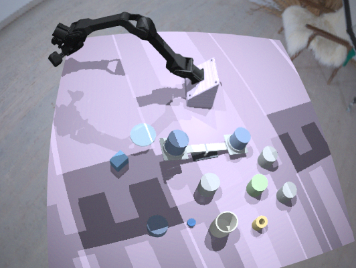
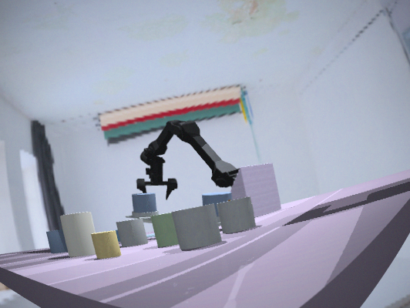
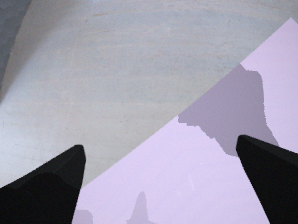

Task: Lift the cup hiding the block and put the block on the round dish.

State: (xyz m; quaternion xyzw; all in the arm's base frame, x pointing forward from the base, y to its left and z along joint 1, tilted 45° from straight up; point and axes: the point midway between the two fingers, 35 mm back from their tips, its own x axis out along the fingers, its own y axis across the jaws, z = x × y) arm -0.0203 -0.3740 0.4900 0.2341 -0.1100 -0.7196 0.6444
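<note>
Now: gripper tip 290 mm short of the greenish block, 790 mm to the right of it and 100 mm above it. Also, from my gripper tip: small blue disc (620 mm ahead, 620 mm to the left, 140 mm below); round pale blue dish (270 mm ahead, 430 mm to the left, 140 mm below); balance (330 mm ahead, 670 mm to the left, 110 mm below).
</note>
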